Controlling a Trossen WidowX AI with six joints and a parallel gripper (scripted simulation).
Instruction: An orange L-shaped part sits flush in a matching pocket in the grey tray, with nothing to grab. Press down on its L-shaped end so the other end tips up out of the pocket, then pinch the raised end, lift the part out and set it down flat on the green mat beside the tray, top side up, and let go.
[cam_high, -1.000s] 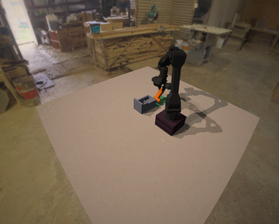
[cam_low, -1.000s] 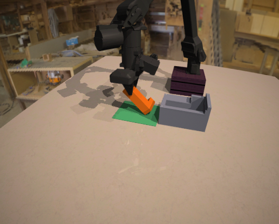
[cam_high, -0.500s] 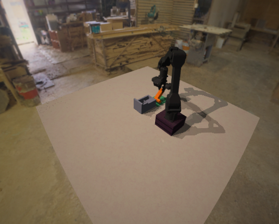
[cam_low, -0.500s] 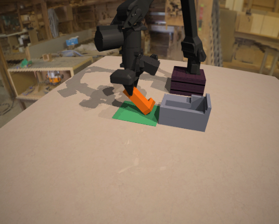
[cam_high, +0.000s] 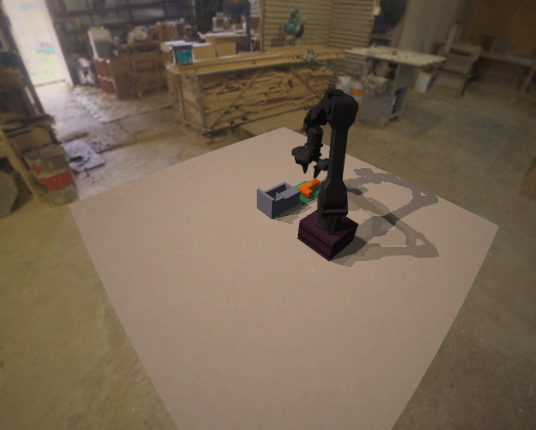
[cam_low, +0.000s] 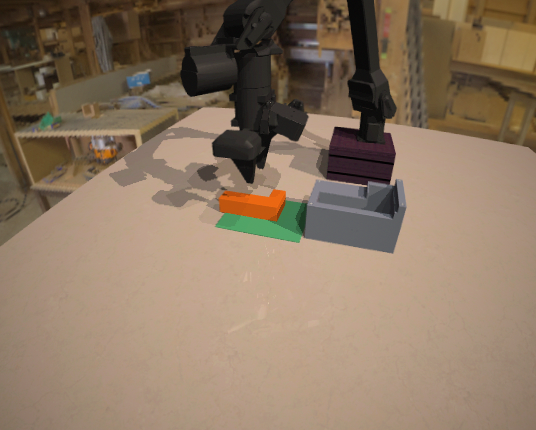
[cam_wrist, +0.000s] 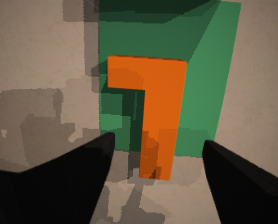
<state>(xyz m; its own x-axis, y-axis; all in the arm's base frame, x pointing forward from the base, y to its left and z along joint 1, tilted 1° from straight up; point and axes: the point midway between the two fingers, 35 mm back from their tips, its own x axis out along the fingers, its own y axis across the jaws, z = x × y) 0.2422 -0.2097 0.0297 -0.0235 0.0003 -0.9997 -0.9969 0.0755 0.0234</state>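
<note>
My gripper tip is now 1 cm past the orange L-shaped part, 2 cm to the right of it and 5 cm above it. From my gripper tip the other things lie so: green mat 2 cm to the left, 9 cm below.
</note>
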